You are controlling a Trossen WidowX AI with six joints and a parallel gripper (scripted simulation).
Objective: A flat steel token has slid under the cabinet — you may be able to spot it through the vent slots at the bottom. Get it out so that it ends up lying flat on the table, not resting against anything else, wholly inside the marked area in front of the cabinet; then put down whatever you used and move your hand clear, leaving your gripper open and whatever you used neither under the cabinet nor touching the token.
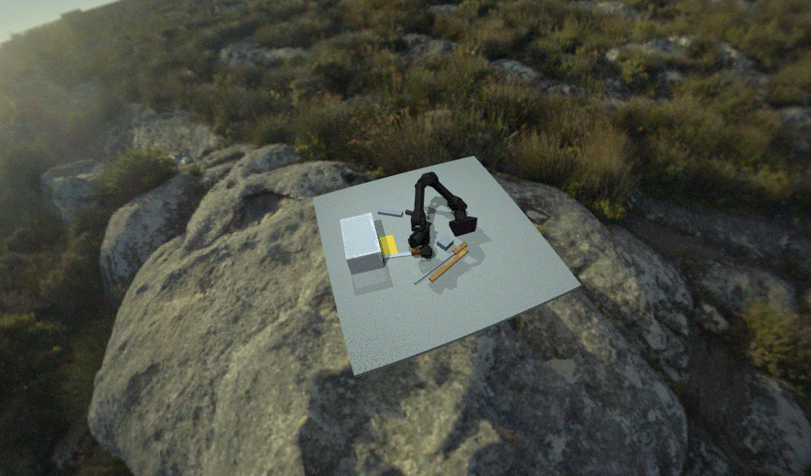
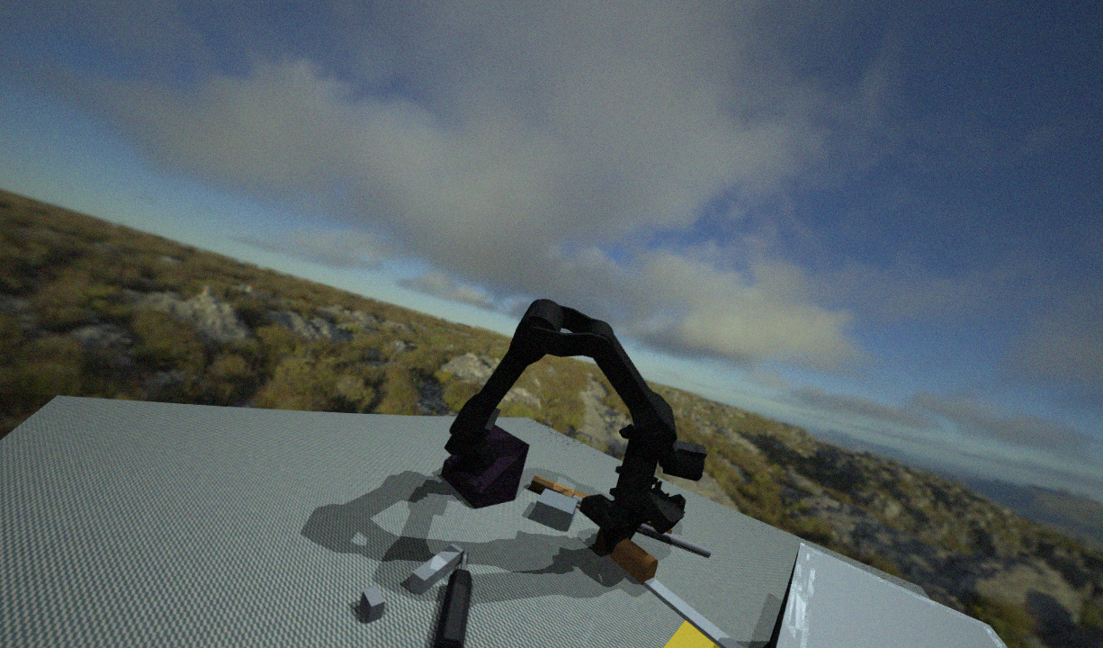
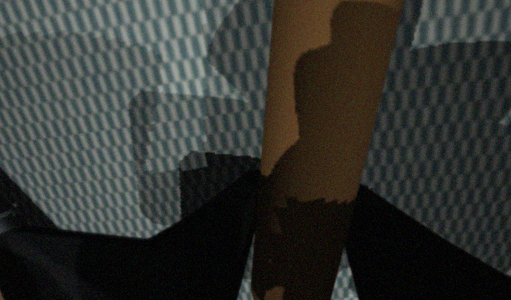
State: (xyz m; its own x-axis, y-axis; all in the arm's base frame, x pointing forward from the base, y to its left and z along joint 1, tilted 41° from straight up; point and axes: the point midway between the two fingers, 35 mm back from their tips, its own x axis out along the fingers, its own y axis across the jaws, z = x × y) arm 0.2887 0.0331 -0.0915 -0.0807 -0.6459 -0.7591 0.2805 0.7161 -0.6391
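The grey block lies 140 mm behind my gripper tip and 10 mm above it. Also, from my gripper tip: grey bar (280 mm to the right, 130 mm behind); small grey cube (380 mm to the right, 120 mm behind); wooden stick (140 mm to the left, 90 mm behind).
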